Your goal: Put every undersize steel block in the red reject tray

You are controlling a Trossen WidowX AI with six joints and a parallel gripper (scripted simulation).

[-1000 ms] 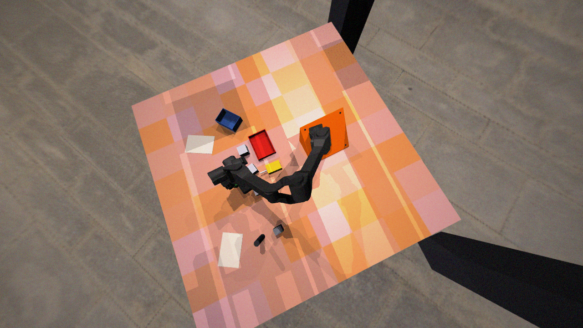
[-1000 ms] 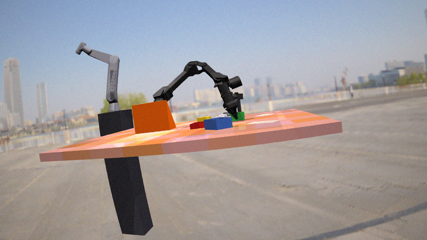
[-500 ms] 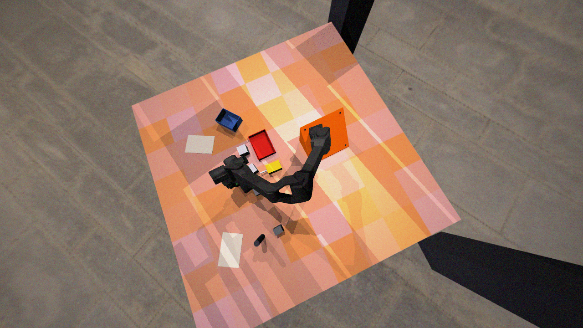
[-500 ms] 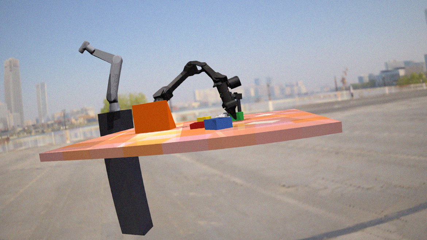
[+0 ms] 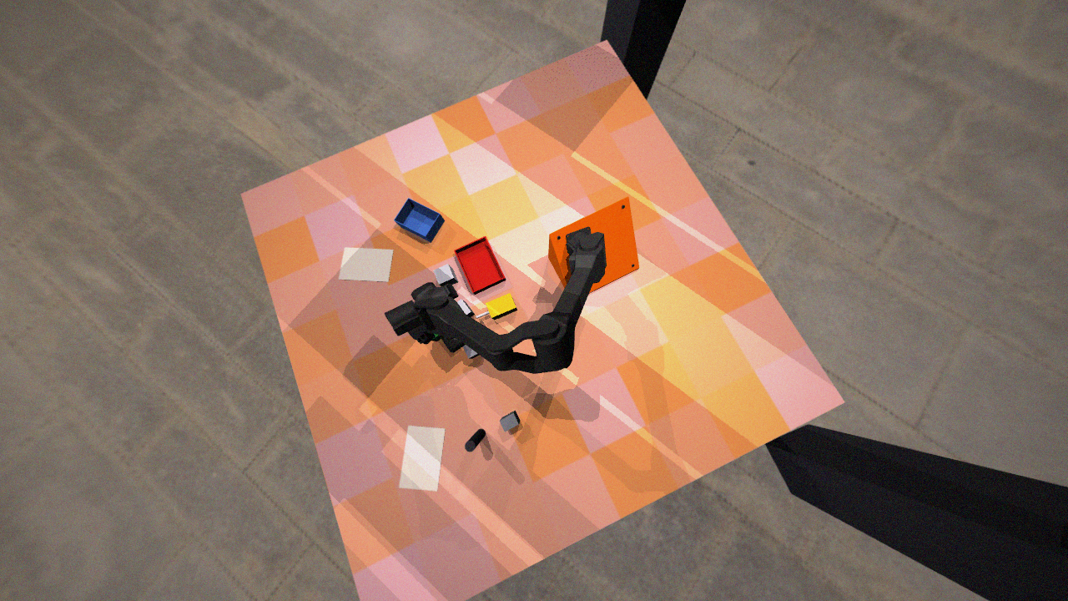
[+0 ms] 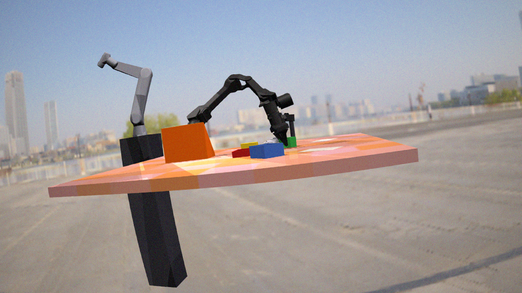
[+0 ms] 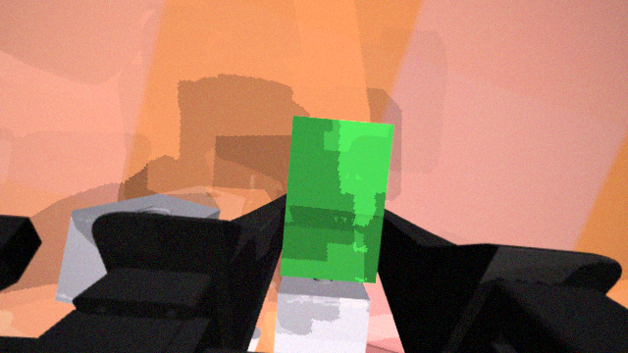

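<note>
The green GO gauge lies 20 mm behind my gripper tip, 10 mm to the right of it and 10 mm above it. From my gripper tip the other things lie so: yellow gauge 140 mm behind, 10 mm to the left, 10 mm above; red reject tray 150 mm behind, 130 mm to the right, 10 mm below; small dark cube 80 mm behind, 300 mm to the left, 10 mm above.
</note>
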